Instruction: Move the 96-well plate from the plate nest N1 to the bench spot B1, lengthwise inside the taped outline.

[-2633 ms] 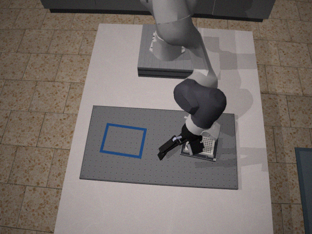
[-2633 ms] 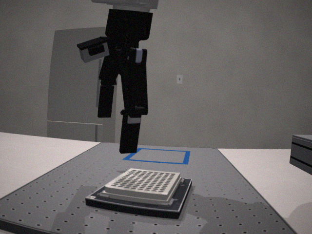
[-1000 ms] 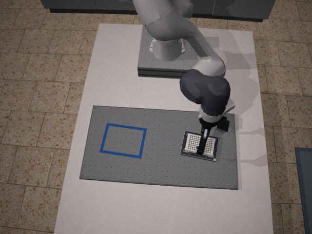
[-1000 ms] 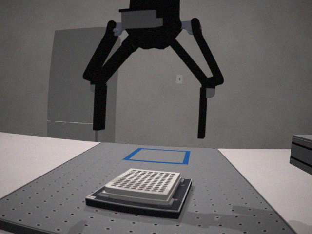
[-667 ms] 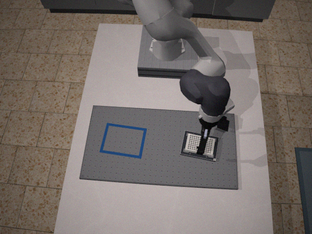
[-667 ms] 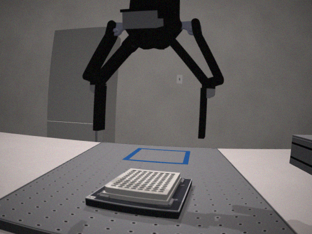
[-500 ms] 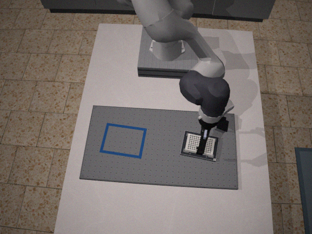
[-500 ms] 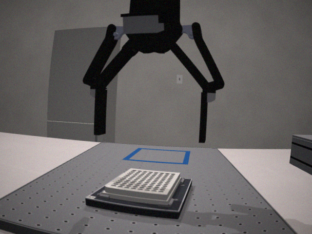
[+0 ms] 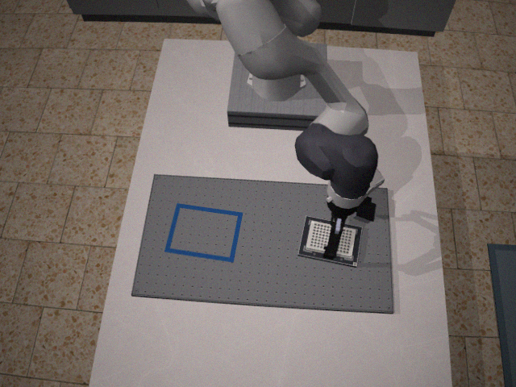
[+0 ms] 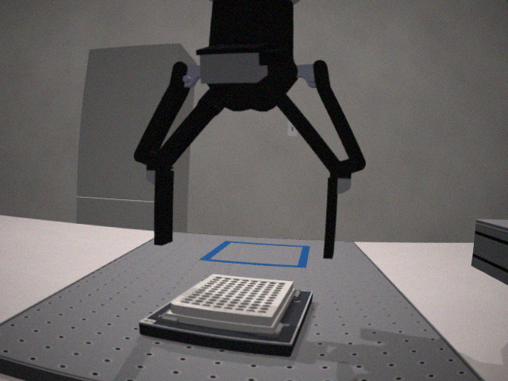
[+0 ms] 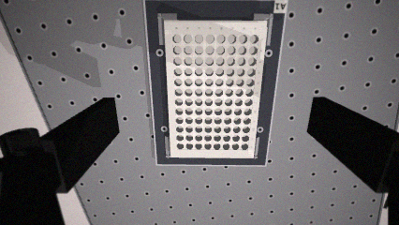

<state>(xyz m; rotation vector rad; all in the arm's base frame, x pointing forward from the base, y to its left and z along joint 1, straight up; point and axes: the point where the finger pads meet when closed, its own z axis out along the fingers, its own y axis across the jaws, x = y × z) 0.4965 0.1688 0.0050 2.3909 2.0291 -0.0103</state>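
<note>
Right now my hand is 5 cm above the white 96-well plate. Also, from my hand: black plate nest: 7 cm below.
</note>
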